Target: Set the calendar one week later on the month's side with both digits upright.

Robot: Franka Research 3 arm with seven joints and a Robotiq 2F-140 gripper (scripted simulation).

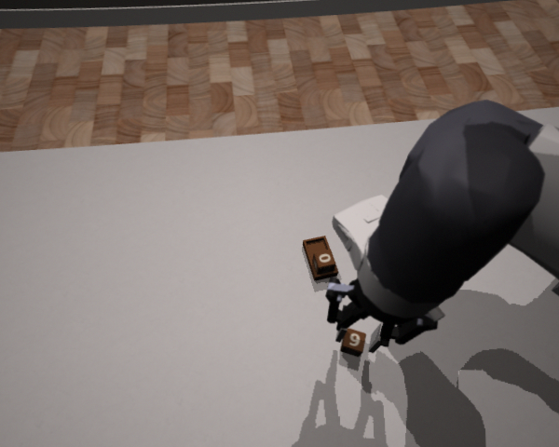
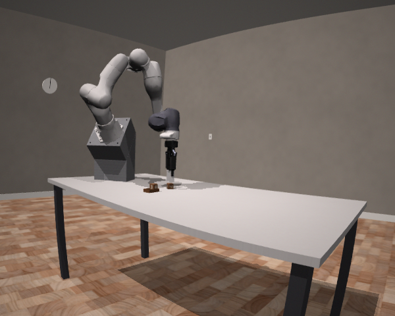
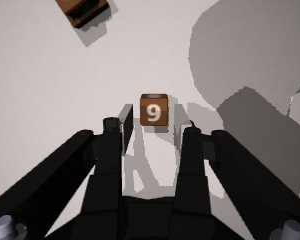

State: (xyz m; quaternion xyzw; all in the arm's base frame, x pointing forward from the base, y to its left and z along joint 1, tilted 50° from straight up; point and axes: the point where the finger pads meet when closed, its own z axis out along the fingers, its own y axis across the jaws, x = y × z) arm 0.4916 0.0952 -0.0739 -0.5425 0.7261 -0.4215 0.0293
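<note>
Now: the cube 60 mm below my hand.
</note>
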